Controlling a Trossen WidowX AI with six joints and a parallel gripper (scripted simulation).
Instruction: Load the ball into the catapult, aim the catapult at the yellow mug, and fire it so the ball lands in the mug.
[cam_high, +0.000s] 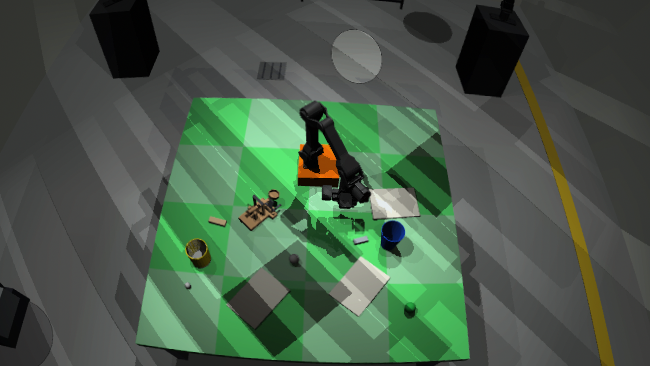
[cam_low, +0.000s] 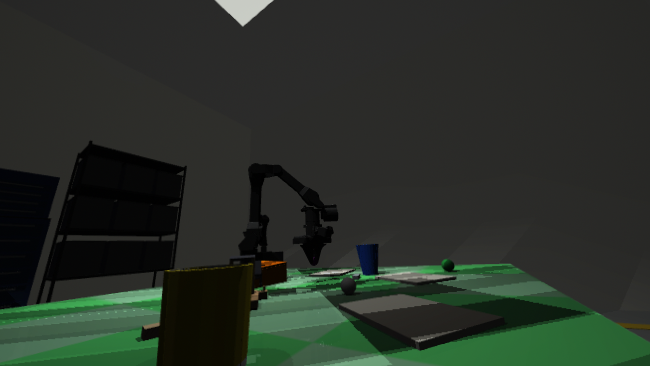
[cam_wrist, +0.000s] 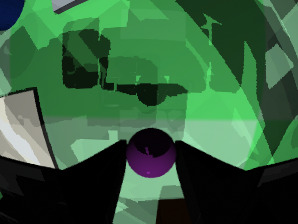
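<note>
My gripper tip is now 320 mm to the left of the wooden catapult and 10 mm above it. From my gripper tip the other things lie so: grey block 140 mm ahead, 70 mm to the left, 60 mm below; then blue cup 190 mm to the left, 150 mm ahead, 30 mm below; then purple ball 10 mm above.
</note>
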